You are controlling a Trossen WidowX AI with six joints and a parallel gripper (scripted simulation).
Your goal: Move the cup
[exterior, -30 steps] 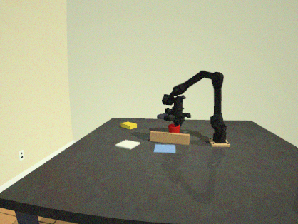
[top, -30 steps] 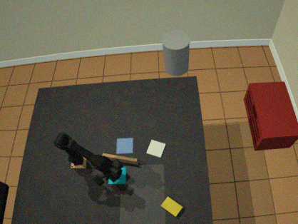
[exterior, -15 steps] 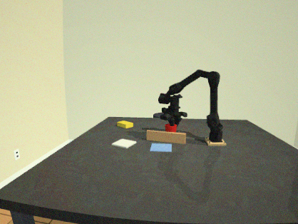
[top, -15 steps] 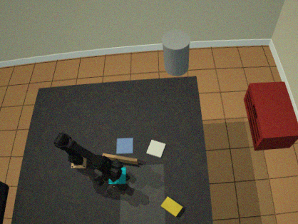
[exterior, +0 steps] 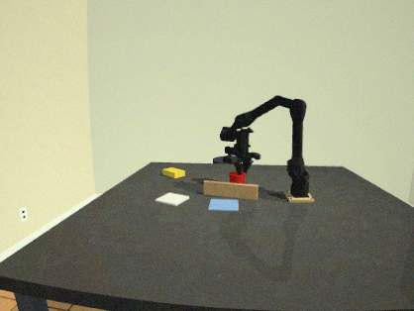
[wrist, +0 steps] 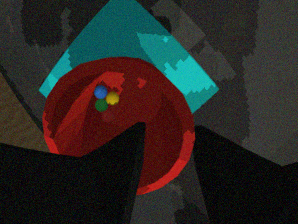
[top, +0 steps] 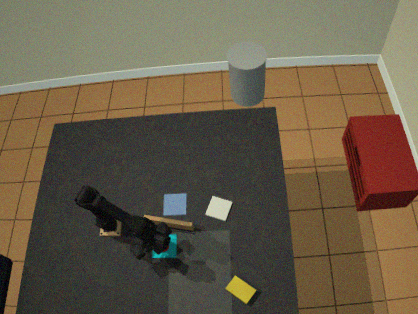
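The red cup lies 2 cm below my gripper tip, 2 cm ahead of it and 1 cm to the left of it. Round my gripper tip: light blue pad 21 cm to the left, 10 cm ahead, 7 cm below; wooden bar 11 cm to the left, 6 cm ahead, 4 cm below; cyan pad 7 cm below, 3 cm ahead, 1 cm to the left.
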